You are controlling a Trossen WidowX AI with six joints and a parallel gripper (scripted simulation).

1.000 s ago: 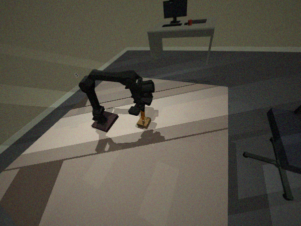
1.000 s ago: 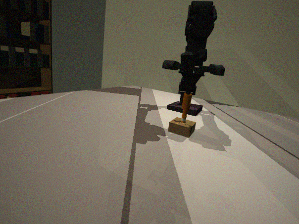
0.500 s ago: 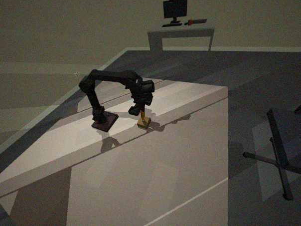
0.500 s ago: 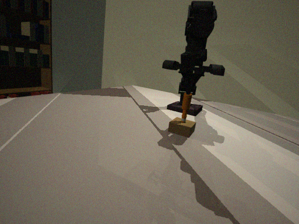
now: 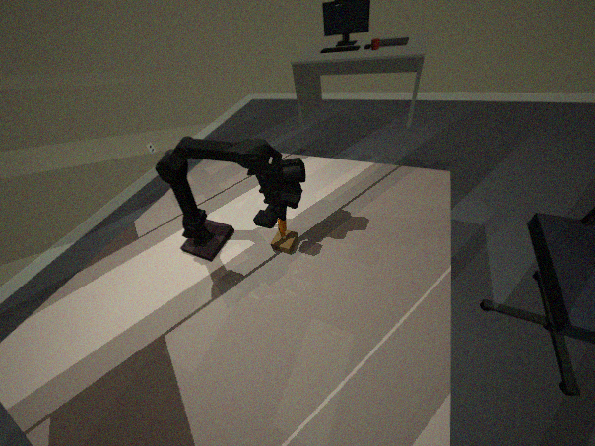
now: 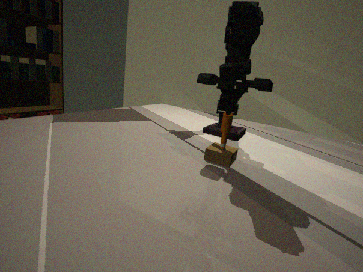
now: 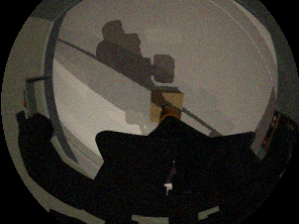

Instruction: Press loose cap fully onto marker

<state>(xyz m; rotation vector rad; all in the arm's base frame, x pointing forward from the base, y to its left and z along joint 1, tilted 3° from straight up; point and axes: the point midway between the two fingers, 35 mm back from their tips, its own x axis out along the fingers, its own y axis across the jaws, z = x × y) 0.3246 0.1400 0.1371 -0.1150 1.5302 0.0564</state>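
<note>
My gripper tip is now 2 cm above the orange cap and 1 cm past it. The rest, counted from my gripper tip: thin pale band (9 cm below, 2 cm behind, 1 cm to the right); holder block (12 cm below, 2 cm behind, 1 cm to the right).
</note>
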